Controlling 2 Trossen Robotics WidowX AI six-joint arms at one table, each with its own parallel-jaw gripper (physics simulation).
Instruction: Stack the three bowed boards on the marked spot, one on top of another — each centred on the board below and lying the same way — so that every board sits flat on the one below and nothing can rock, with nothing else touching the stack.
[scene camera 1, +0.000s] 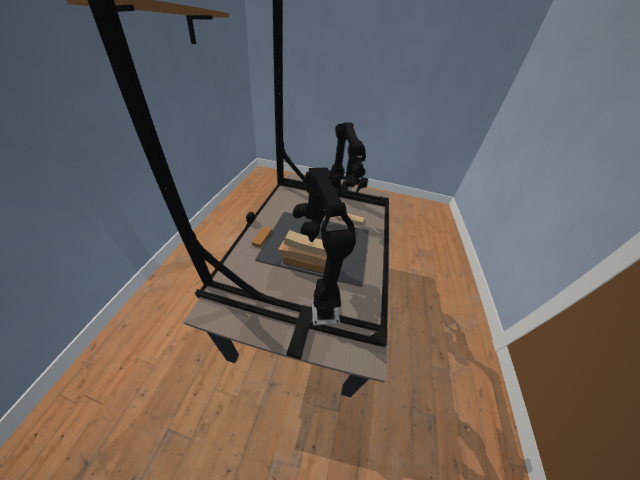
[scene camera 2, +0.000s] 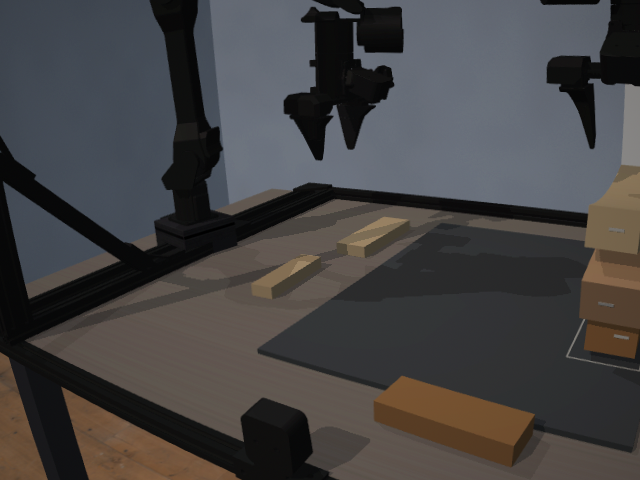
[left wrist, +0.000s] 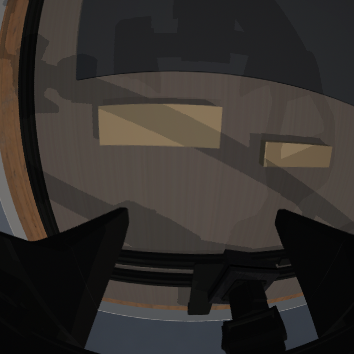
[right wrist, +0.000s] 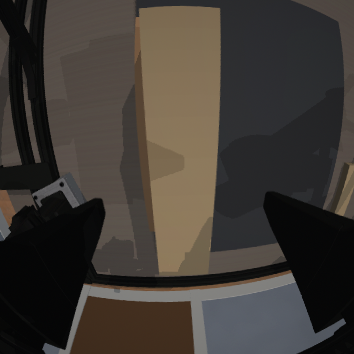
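Seen in the pictures: left gripper, between the fingertips: (scene camera 1: 347, 192) (scene camera 2: 335, 154) (left wrist: 205, 217); right gripper, between the fingertips: (scene camera 2: 633, 151) (right wrist: 185, 203); left arm's base, origin of its link: (scene camera 1: 334, 185) (scene camera 2: 193, 218) (left wrist: 243, 290); right arm's base, origin of its link: (scene camera 1: 325, 311) (right wrist: 58, 208).
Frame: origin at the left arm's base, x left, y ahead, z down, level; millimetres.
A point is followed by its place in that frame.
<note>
Three bowed boards are stacked on the dark mat: a pale top board (scene camera 1: 296, 239) @[x 104, y 672, z -103 mm] (scene camera 2: 612, 228) @[x 53, y 669, z -92 mm] (right wrist: 180, 120) @[x 135, y 653, z -99 mm], a tan middle board (scene camera 1: 295, 253) @[x 114, y 696, z -46 mm] (scene camera 2: 608, 298) @[x 35, y 678, z -30 mm] (right wrist: 141, 130) @[x 154, y 684, z -57 mm] and an orange-brown bottom board (scene camera 1: 294, 262) @[x 108, y 694, z 19 mm] (scene camera 2: 604, 339) @[x 48, y 675, z 21 mm]. They lie roughly the same way. In scene camera 2 the bottom board's end lies inside the white outline (scene camera 2: 602, 363) @[x 43, y 678, z 45 mm]. The middle board's side shows left of the top one in the right wrist view. Exact centring and contact are unclear. My right gripper (scene camera 1: 305, 221) (right wrist: 185, 203) @[x 171, y 645, z -145 mm] is open and empty above the stack. My left gripper (scene camera 1: 355, 187) @[x 152, y 195, z -98 mm] (scene camera 2: 334, 155) @[x 152, y 195, z -98 mm] (left wrist: 205, 217) @[x 152, y 195, z -98 mm] is open, far from it.
An orange block (scene camera 1: 262, 236) @[x -121, y 621, z 30 mm] (scene camera 2: 449, 419) @[x -144, y 621, z 30 mm] lies by the mat (scene camera 1: 356, 258) @[x 342, y 501, z 45 mm] (scene camera 2: 454, 330) @[x 14, y 514, z 46 mm] (left wrist: 200, 55) @[x 174, y 320, z 46 mm]. A larger pale block (scene camera 2: 377, 235) @[x 188, y 243, z 34 mm] (left wrist: 160, 126) @[x 199, y 221, z 34 mm] and a smaller one (scene camera 2: 286, 276) @[x -15, y 259, z 35 mm] (left wrist: 297, 155) @[x 10, y 238, z 35 mm] lie on the table below my left gripper. A black box (scene camera 1: 250, 217) @[x -249, y 553, z 9 mm] (scene camera 2: 276, 434) @[x -271, y 556, z 6 mm] stands at the frame edge.
</note>
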